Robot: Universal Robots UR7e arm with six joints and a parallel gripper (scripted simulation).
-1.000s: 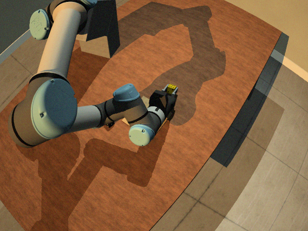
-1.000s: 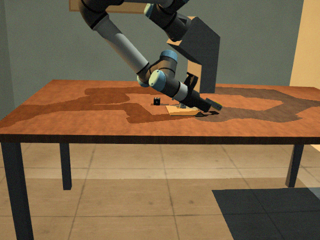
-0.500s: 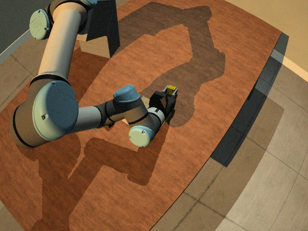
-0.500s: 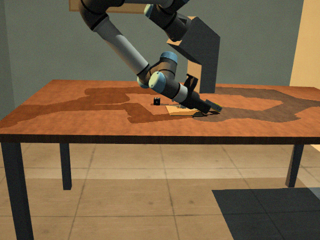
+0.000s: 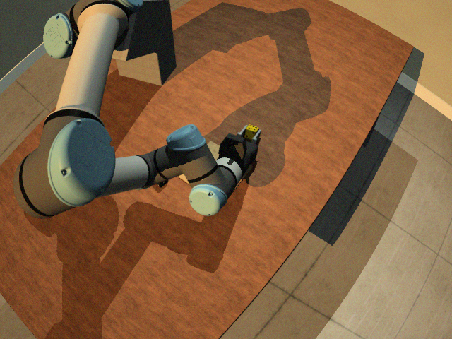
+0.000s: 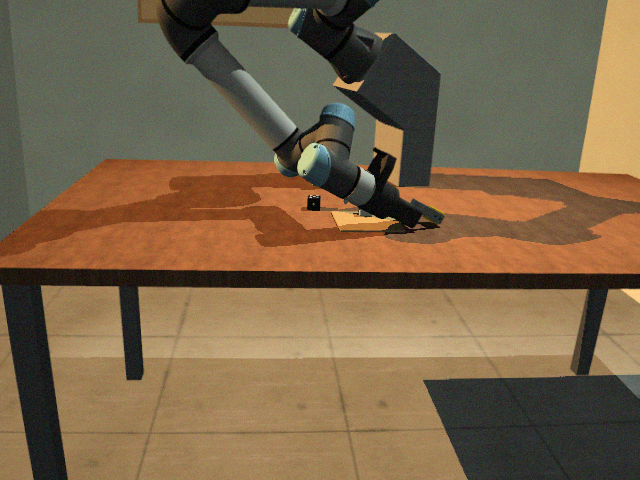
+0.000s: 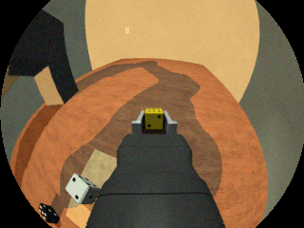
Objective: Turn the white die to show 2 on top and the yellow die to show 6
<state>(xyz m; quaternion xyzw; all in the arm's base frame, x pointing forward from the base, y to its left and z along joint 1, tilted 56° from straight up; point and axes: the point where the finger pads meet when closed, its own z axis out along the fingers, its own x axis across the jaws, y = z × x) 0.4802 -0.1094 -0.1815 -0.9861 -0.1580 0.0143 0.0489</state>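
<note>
Now: the yellow die right at my hand. Also, from my hand: white die (60 mm behind, 140 mm to the right, 10 mm below); then tan mat (20 mm behind, 140 mm to the right, 20 mm below); then black die (120 mm behind, 250 mm to the right, 10 mm below).
</note>
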